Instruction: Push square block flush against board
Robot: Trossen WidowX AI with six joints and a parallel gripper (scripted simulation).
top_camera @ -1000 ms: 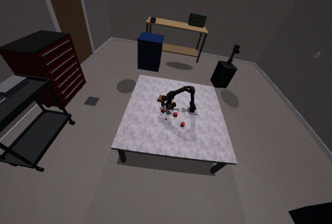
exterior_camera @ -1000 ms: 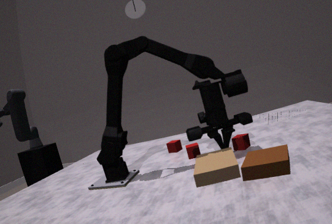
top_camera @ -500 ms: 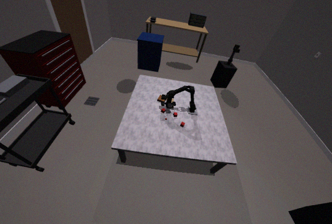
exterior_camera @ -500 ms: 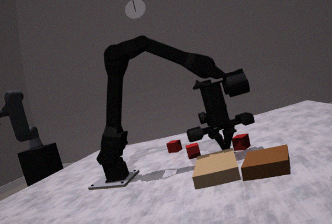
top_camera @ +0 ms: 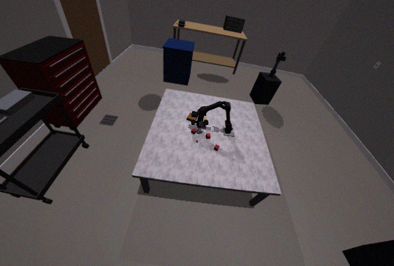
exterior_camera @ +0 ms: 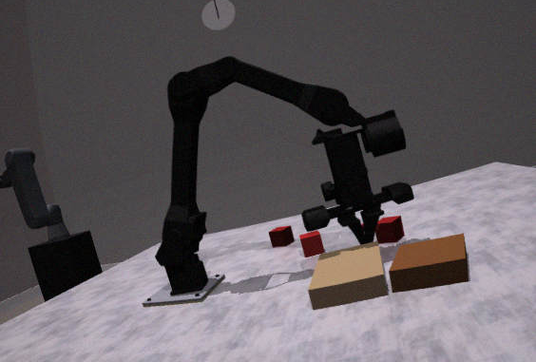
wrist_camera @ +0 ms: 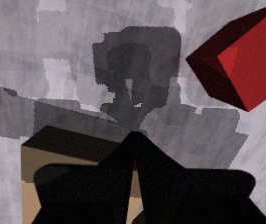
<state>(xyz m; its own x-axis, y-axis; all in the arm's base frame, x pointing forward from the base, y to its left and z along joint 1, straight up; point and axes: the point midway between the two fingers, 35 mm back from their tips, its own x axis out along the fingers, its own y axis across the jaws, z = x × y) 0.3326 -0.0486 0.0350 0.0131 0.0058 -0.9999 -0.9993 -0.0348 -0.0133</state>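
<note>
Now: the tan board 50 mm behind my gripper tip, 90 mm to the right of it and 10 mm above it. The rest, counted from my gripper tip: square block: 60 mm ahead, 150 mm to the right, 10 mm above.
</note>
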